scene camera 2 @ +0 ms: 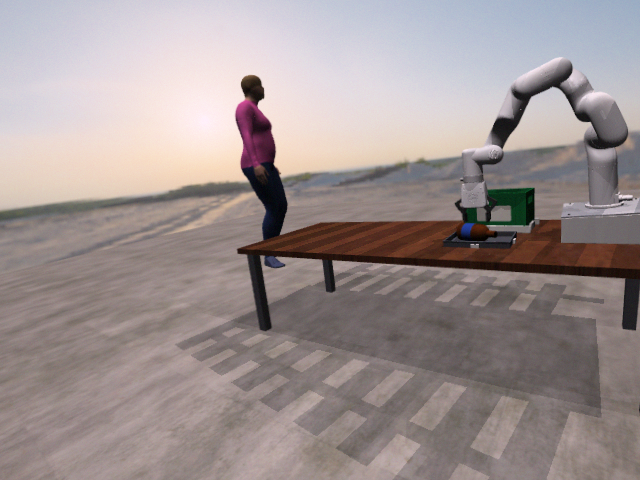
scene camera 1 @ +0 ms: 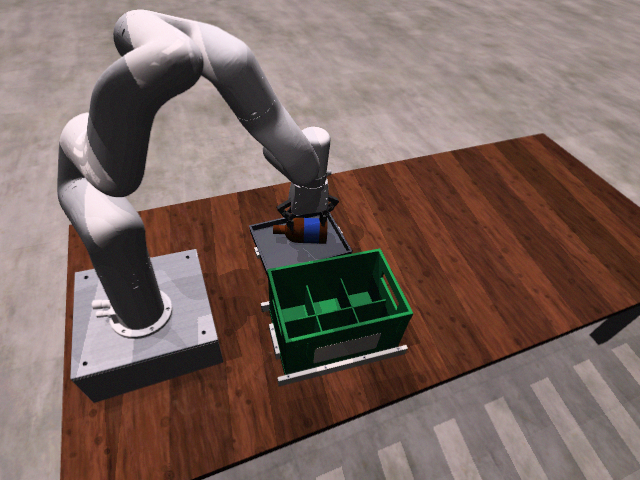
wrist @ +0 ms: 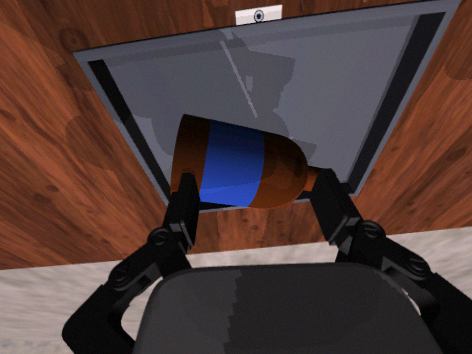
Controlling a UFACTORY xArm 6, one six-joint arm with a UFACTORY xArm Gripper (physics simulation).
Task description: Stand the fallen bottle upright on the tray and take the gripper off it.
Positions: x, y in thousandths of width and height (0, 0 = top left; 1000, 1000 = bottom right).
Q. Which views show my gripper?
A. Scene camera 2, scene camera 1 and the wrist view: all of them.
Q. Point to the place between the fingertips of my gripper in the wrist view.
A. At 541, 521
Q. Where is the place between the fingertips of my gripper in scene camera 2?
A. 745, 461
